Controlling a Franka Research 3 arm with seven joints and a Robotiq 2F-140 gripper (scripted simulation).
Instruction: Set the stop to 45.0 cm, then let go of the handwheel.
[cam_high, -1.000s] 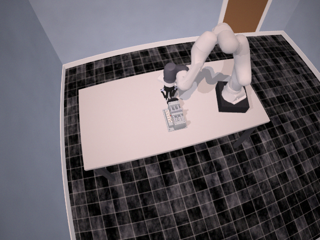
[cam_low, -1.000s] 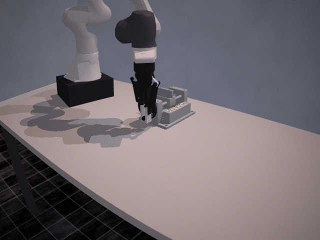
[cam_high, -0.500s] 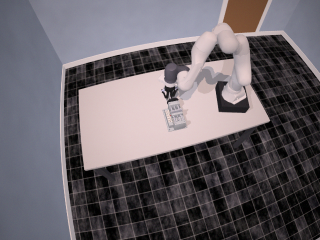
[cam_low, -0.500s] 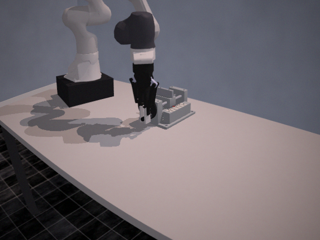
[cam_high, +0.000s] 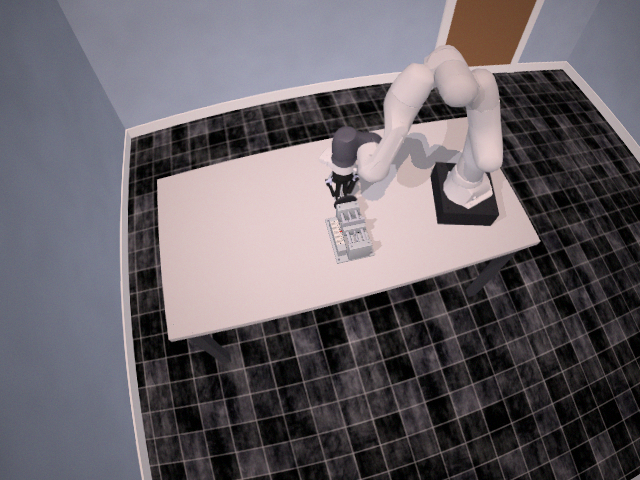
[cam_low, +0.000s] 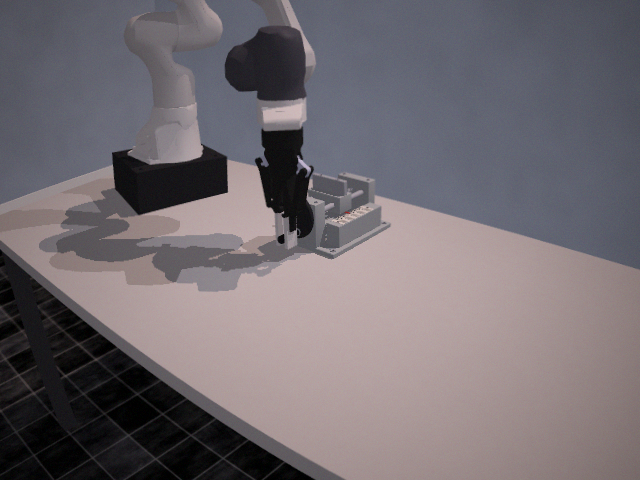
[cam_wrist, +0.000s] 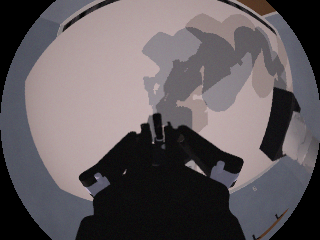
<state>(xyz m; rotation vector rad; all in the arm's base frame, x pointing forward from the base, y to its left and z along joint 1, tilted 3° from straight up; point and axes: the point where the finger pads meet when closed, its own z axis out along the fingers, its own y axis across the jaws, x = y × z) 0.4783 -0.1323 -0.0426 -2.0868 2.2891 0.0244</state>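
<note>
Now: hand 20 mm to the right of the black handwheel and 10 mm above it. The rest, counted from my hand: grey stop fixture (10 mm ahead, 140 mm to the left, 30 mm above).
</note>
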